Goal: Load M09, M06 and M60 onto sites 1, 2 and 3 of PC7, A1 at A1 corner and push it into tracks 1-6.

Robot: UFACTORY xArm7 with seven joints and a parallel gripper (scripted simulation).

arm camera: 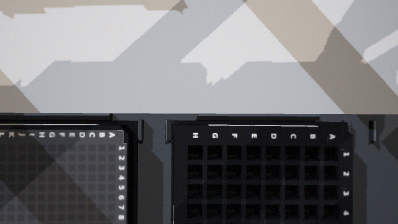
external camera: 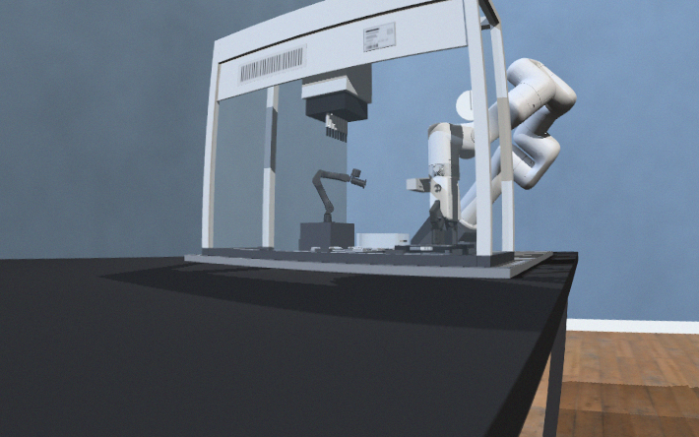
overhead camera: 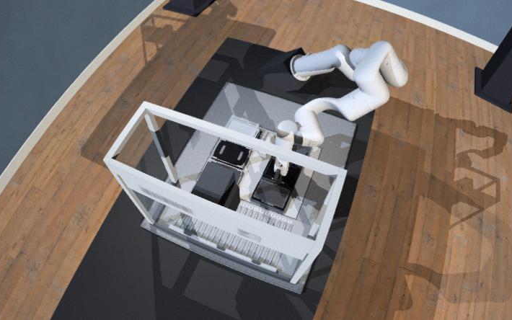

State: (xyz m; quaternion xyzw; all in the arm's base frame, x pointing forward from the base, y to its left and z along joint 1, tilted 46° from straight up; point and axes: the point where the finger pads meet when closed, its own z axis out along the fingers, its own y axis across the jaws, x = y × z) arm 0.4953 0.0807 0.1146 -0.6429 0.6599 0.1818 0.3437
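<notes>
Right now the dark plate carrier PC7 is 10 mm behind my hand and 10 mm below it. Round my hand: corner post: 370 mm ahead, 230 mm to the left, 220 mm above; then white deep-well block M09: 100 mm behind, 230 mm to the right.
</notes>
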